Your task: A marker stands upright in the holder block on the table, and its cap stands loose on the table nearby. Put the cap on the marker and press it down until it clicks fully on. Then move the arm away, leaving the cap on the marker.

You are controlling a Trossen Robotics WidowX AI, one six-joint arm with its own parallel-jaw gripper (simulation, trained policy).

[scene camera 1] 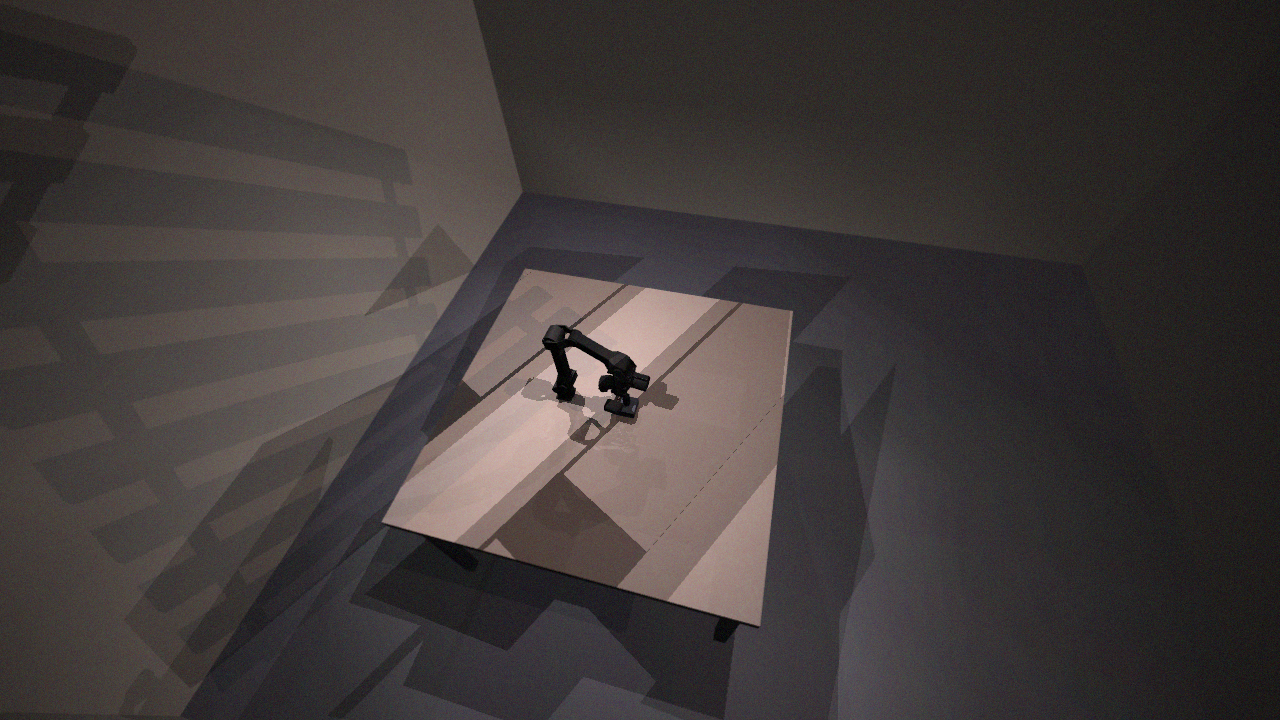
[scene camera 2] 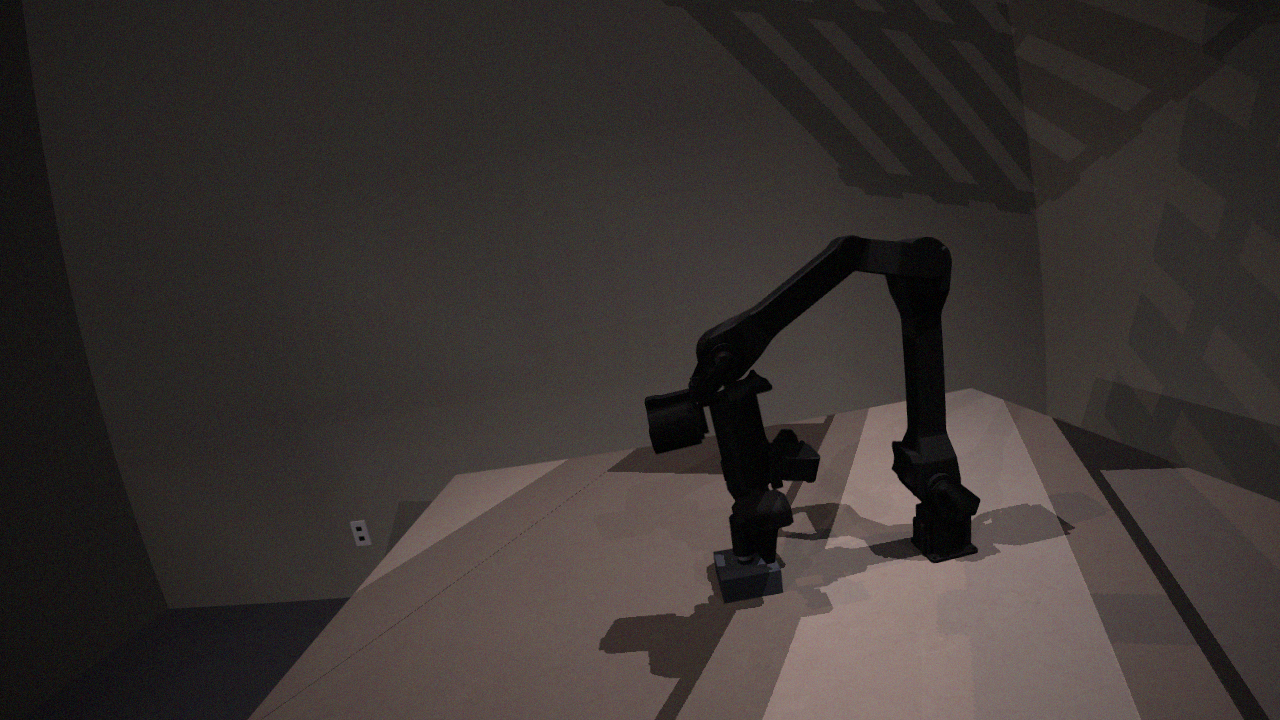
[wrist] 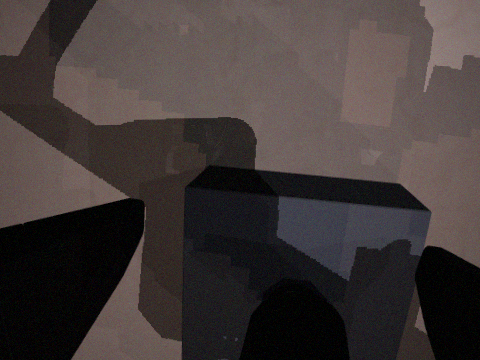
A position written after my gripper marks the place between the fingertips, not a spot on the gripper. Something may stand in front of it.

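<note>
From scene camera 2 you'd see my gripper (scene camera 2: pixel 765 546). The wrist view has my gripper in it as well (wrist: pixel 281 239), and that's where I can see a grey holder block (wrist: pixel 332 188).
</note>
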